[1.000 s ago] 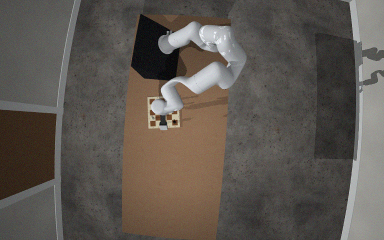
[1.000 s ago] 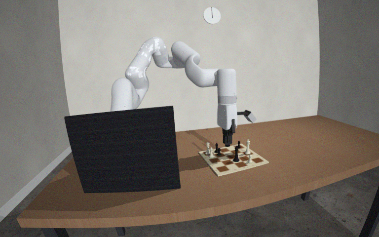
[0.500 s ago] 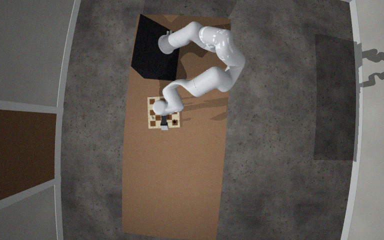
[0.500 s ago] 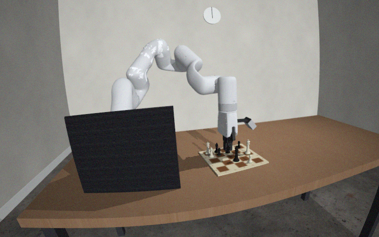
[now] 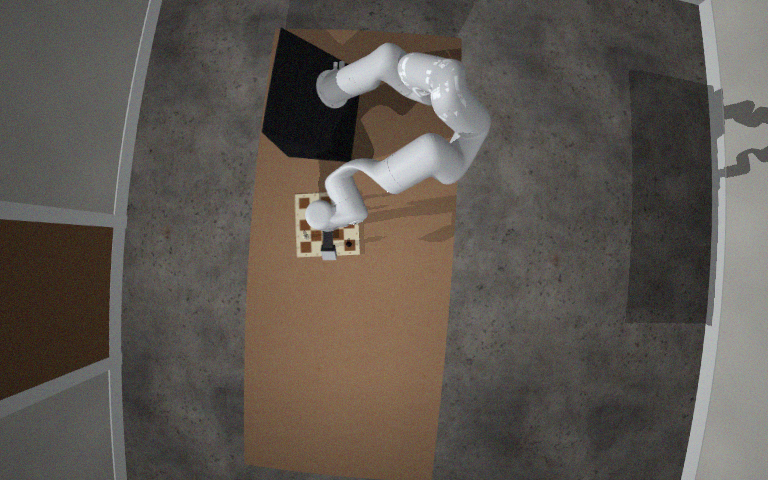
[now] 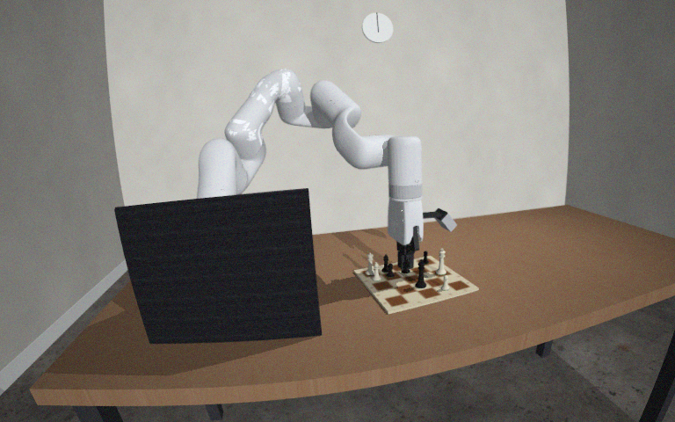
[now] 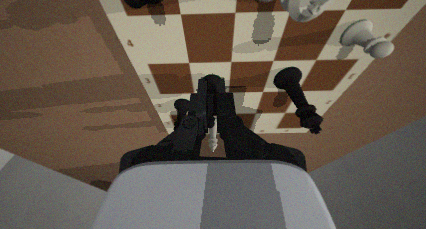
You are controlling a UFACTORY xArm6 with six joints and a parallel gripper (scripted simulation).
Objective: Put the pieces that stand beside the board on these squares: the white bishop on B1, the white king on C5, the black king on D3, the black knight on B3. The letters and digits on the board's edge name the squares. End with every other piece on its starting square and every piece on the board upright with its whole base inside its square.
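The chessboard is 40 mm to the right of my hand and 40 mm below it. From my hand the other things lie so: white king (80 mm ahead, 30 mm to the right); then black king (70 mm to the right, 10 mm ahead); then white pawn (110 mm to the right, 50 mm ahead, 20 mm below).
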